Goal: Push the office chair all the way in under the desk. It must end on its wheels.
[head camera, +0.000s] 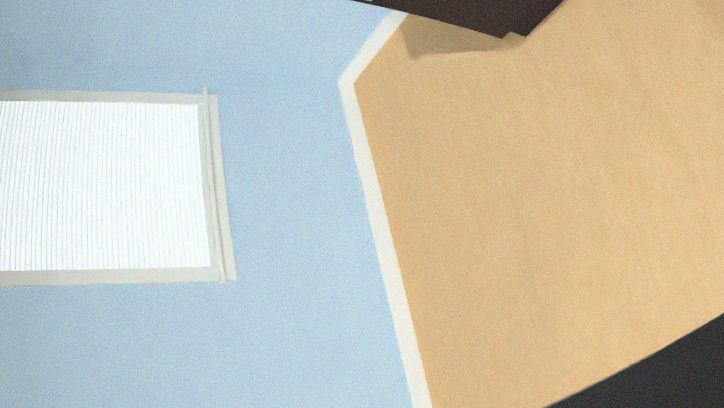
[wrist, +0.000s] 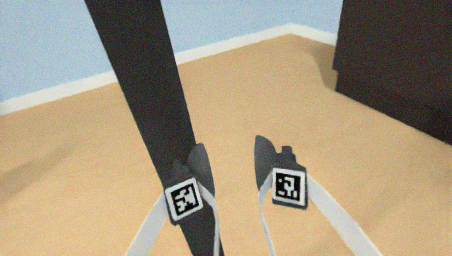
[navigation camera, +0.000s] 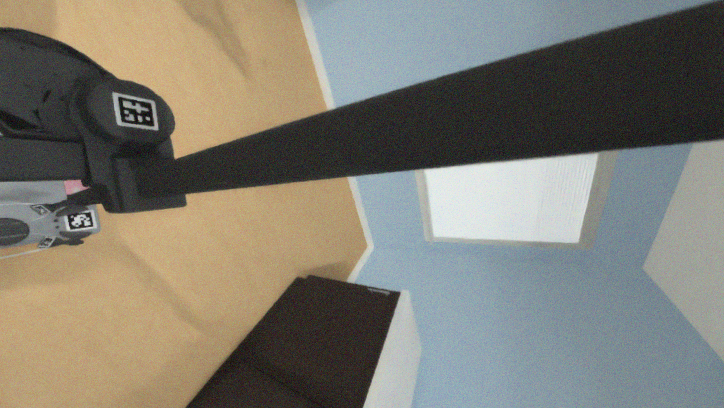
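Where they show: gripper, between the fingertips: (wrist: 231, 157) (navigation camera: 88, 220); robot's base, origin of its link: (navigation camera: 5, 228).
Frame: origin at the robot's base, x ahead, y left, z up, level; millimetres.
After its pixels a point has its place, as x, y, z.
My gripper (wrist: 231, 157) @(-16, 97, 577) is in the wrist view, its two dark fingertips apart and floor showing between them. It is open and empty. The office chair and the desk do not show in the head, navigation or wrist view, so how the chair stands cannot be told.
A dark-fronted cabinet (head camera: 476, 12) @(625, 1023, 325) (navigation camera: 314, 339) @(742, 733, 502) (wrist: 400, 60) @(717, 795, 291) stands near the room's corner. My black mast (navigation camera: 405, 111) @(-75, 116, 1216) (wrist: 145, 85) @(-68, 116, 639) crosses two views. A window (head camera: 106, 187) @(200, 2121, 1276) (navigation camera: 506, 202) @(217, 2128, 1496) is in the blue wall (head camera: 298, 202) @(135, 2101, 424). A dark shape (head camera: 673, 369) fills the head view's lower right corner.
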